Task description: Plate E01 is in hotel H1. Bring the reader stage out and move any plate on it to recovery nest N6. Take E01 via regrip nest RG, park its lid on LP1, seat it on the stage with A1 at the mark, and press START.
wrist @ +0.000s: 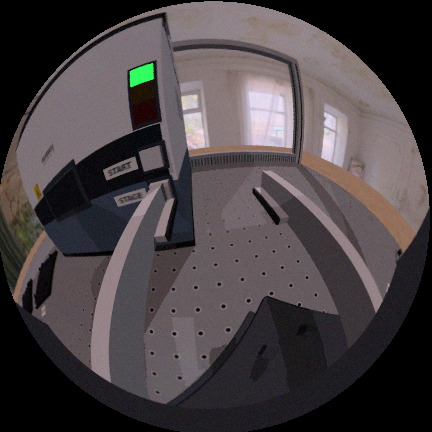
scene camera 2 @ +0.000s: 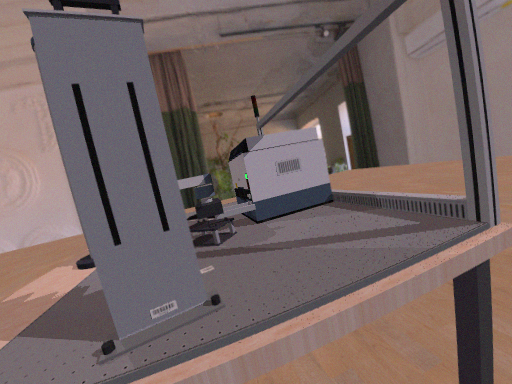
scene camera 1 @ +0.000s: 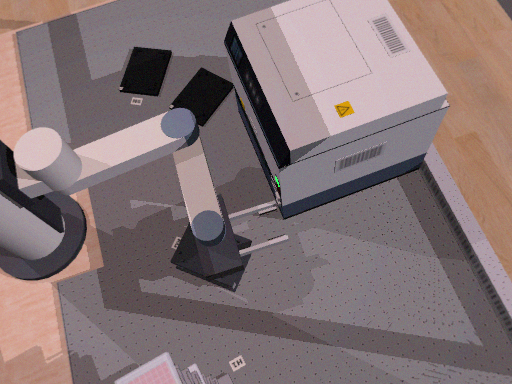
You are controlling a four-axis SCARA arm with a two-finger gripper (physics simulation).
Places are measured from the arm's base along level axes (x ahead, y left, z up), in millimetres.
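Pixels of known places: gripper, between the fingertips: (wrist: pixel 214 184) (scene camera 2: pixel 252 205) (scene camera 1: pixel 281 220); arm's base, origin of its link: (scene camera 1: pixel 41 234).
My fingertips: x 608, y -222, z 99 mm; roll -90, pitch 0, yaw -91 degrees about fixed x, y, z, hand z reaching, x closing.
Ahead of a thing's pixels: the offset from my fingertips to its top centre. "*": to the spot under its first point.
My gripper (scene camera 1: pixel 281 221) (scene camera 2: pixel 251 206) (wrist: pixel 214 184) is shut to its narrow stance with nothing between its two long fingers, which still stand apart. In the wrist view the left fingertip overlaps the STAGE button beside the STAGE label @[* 11 mm ahead, 84 mm left, 1 mm down] (wrist: pixel 130 197); whether it touches is unclear. The START button @[* 6 mm ahead, 47 mm left, 32 mm up] (wrist: pixel 151 157) shows above it. The reader @[194 mm ahead, 212 mm left, 265 mm up] (scene camera 1: pixel 325 75) (scene camera 2: pixel 287 167) (wrist: pixel 90 110) has a green light @[* 11 mm ahead, 47 mm left, 112 mm up] (wrist: pixel 142 74) lit. Its dark front door @[10 mm ahead, 208 mm left, 58 mm up] (wrist: pixel 67 191) looks closed, and no stage shows outside. Nest N6 @[215 mm back, 624 mm left, 68 mm down] (scene camera 1: pixel 146 71) is black and bare. Plate E01 cannot be made out.
A black nest @[183 mm back, 5 mm right, 16 mm down] (scene camera 1: pixel 187 256) (scene camera 2: pixel 220 226) lies under the gripper body. Another black nest @[81 mm back, 472 mm left, 66 mm down] (scene camera 1: pixel 205 95) lies by the reader's front. A grey tower (scene camera 2: pixel 115 165) stands near the second camera. A pink-topped plate @[* 289 mm back, 282 mm right, 343 mm up] (scene camera 1: pixel 152 372) shows near the H1 label @[* 205 mm back, 260 mm right, 86 mm down] (scene camera 1: pixel 237 362). A frame post (scene camera 2: pixel 467 110) stands at one corner.
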